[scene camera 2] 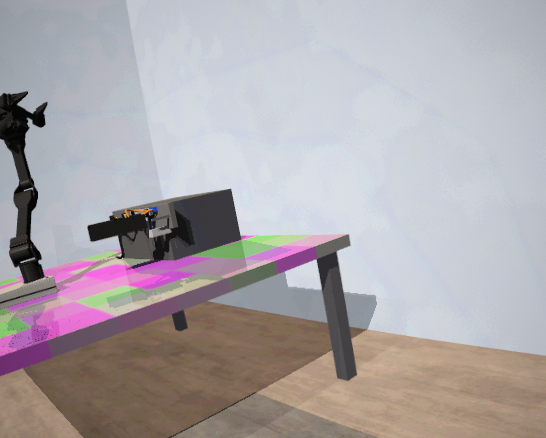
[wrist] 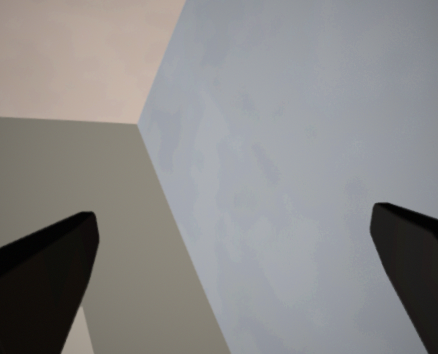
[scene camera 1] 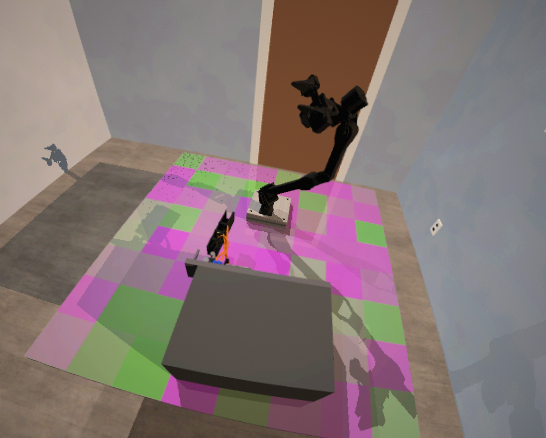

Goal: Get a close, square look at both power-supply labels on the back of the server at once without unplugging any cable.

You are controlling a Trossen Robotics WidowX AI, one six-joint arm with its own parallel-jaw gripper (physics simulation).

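Pixels of known places: gripper, fingertip midpoint: [scene camera 2: 37,97] [wrist: 235,222] [scene camera 1: 294,94]; arm's base, origin of the base link: [scene camera 2: 34,280] [scene camera 1: 266,210].
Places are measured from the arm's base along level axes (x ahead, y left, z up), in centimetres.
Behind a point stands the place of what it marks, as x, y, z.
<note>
The server [scene camera 1: 255,325] @[63.0, 8.1, 15.8] [scene camera 2: 210,225] @[65.2, -13.5, 3.9] is a dark grey box on the checkered table. Orange cables [scene camera 1: 226,242] @[33.7, -9.7, 11.7] [scene camera 2: 137,212] and a long black part [scene camera 1: 216,239] @[35.4, -12.9, 14.3] [scene camera 2: 120,227] @[29.4, -15.0, 11.4] stick out from its cabled face, which is turned towards the arm's base. The power-supply labels cannot be made out in any view. My gripper [scene camera 1: 295,95] @[15.5, 4.9, 62.3] [scene camera 2: 36,99] @[15.5, 4.9, 62.3] [wrist: 235,222] @[15.5, 4.9, 62.3] is open and empty, held high above the table and well away from the server. In the wrist view wall and ceiling surfaces show between the fingers; the server does not show there.
The arm's base plate [scene camera 1: 280,207] @[-5.5, 6.6, -0.7] [scene camera 2: 45,286] @[1.6, -9.0, -1.8] sits on the pink and green table [scene camera 1: 135,310] @[61.3, -36.3, -4.8] [scene camera 2: 295,259] @[61.3, -63.9, -6.5]. A brown door [scene camera 1: 320,50] stands behind the arm. A wall socket [scene camera 1: 436,227] is on the right wall. A table leg [scene camera 2: 337,320] stands on the wooden floor.
</note>
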